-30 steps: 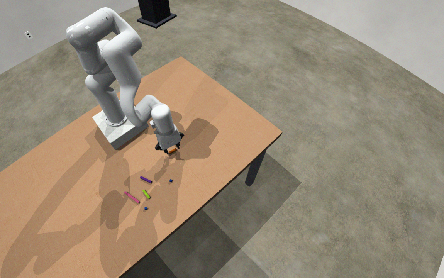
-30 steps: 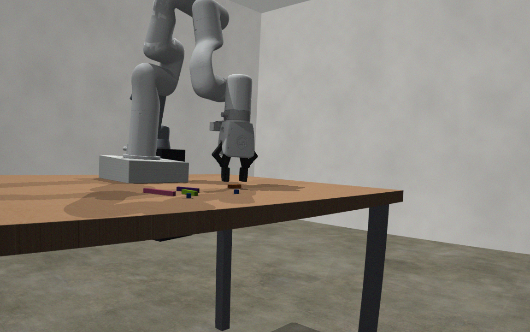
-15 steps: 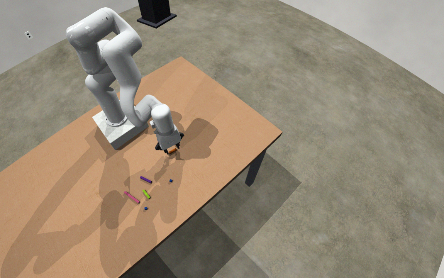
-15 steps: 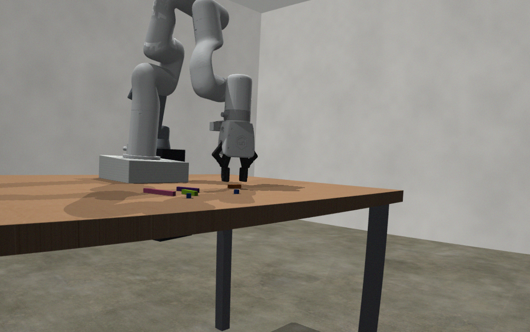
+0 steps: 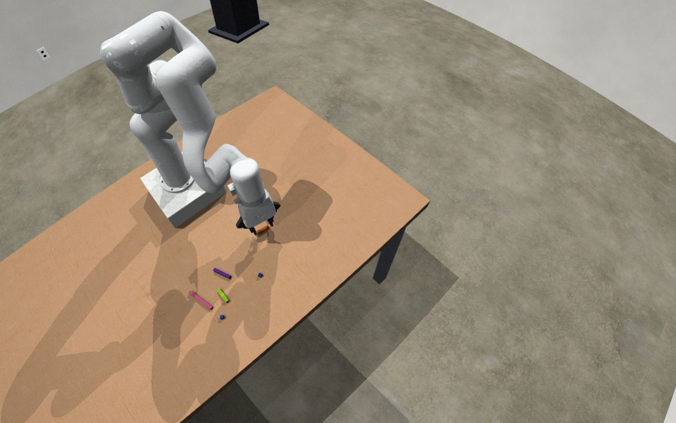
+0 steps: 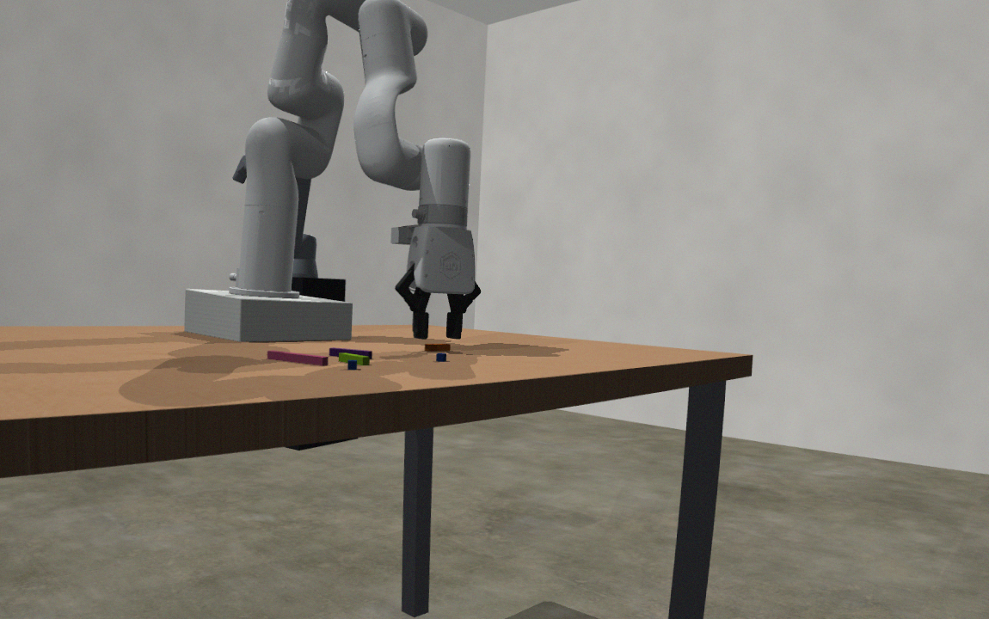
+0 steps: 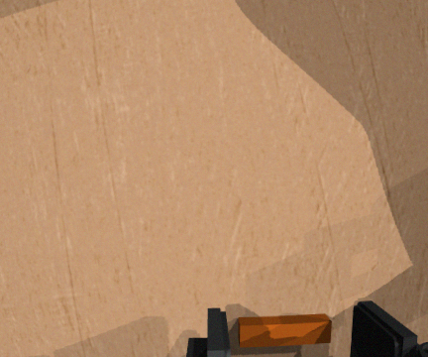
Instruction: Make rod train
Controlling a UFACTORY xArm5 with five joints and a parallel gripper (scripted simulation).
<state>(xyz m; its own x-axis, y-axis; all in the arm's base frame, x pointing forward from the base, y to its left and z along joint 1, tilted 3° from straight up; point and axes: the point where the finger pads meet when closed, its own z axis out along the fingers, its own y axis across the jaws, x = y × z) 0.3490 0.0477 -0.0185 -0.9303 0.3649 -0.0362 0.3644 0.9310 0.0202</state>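
My gripper is now 30 mm above the orange rod. Also, from my hand: pink rod 300 mm to the right, 30 mm below; then purple rod 190 mm to the right, 30 mm below; then lime rod 240 mm to the right, 50 mm ahead, 30 mm below.
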